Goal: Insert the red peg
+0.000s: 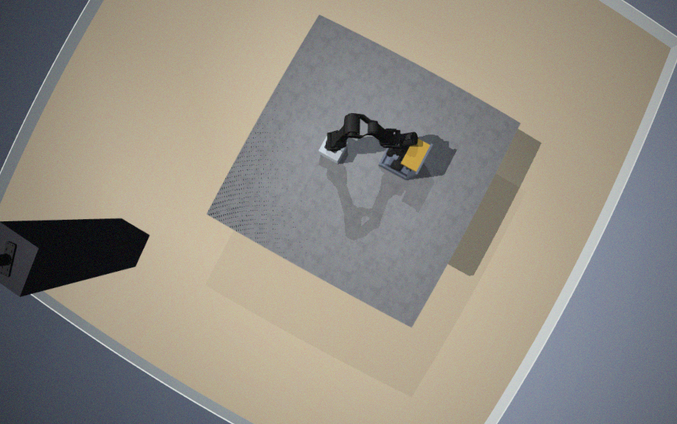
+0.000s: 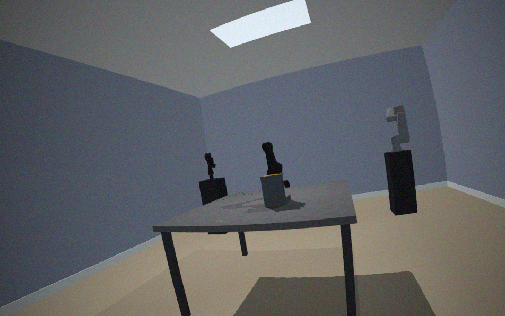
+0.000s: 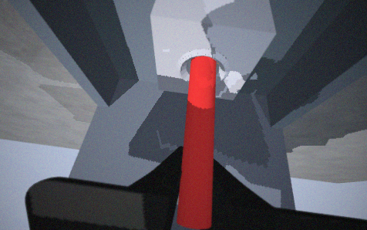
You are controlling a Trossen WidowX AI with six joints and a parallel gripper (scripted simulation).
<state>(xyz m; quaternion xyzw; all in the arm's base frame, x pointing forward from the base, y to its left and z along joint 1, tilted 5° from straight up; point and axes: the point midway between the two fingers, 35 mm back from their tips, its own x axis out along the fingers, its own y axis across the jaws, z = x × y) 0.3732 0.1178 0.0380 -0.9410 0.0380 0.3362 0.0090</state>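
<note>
My gripper tip is now 30 mm past the red peg. The rest, counted from my gripper tip: orange roof 140 mm above, 20 mm behind.
</note>
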